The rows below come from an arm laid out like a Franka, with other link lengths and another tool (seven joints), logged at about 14 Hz.
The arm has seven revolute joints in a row. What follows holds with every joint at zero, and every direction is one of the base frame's.
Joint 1 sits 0.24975 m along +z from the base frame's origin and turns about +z.
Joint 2 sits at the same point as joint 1 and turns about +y.
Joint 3 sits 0.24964 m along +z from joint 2 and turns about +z.
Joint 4 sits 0.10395 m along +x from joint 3 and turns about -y.
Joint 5 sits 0.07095 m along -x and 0.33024 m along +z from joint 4 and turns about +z.
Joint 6 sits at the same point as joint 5 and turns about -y.
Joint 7 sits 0.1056 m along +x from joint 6 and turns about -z.
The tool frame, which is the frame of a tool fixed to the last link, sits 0.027 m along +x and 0.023 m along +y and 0.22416 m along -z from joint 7; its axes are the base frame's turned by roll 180, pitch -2.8 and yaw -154.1 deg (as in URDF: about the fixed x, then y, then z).
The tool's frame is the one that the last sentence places.
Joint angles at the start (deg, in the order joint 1, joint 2, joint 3, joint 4, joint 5, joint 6, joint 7):
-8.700 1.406 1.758 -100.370 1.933 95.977 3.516
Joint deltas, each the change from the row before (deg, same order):
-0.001 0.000 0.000 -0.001 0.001 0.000 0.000
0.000 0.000 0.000 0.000 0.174 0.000 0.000
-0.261 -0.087 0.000 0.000 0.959 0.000 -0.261
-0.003 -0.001 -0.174 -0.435 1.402 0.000 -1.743
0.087 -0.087 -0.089 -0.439 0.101 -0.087 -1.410
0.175 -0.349 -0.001 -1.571 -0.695 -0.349 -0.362
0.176 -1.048 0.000 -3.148 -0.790 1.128 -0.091
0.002 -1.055 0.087 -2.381 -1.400 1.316 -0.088
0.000 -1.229 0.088 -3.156 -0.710 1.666 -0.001
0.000 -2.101 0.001 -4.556 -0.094 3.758 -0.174
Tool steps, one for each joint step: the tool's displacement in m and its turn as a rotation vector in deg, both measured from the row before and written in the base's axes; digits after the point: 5 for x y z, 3 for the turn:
0.00000 -0.00001 -0.00001 0.001 0.001 -0.001
0.00009 0.00063 0.00009 0.169 -0.021 -0.036
0.00026 0.00104 0.00137 0.943 -0.216 -0.197
-0.00158 0.00444 -0.00242 1.575 0.120 1.264
-0.00256 0.00138 -0.00256 0.291 0.292 1.381
-0.00851 0.00048 -0.00980 -0.433 1.611 0.715
-0.00952 -0.00016 -0.01260 -0.669 1.060 0.401
-0.00601 -0.00358 -0.00672 -1.362 0.175 0.520
-0.00800 -0.00087 -0.01003 -0.688 0.347 0.271
-0.00601 0.00022 -0.00895 -0.299 -1.278 0.147

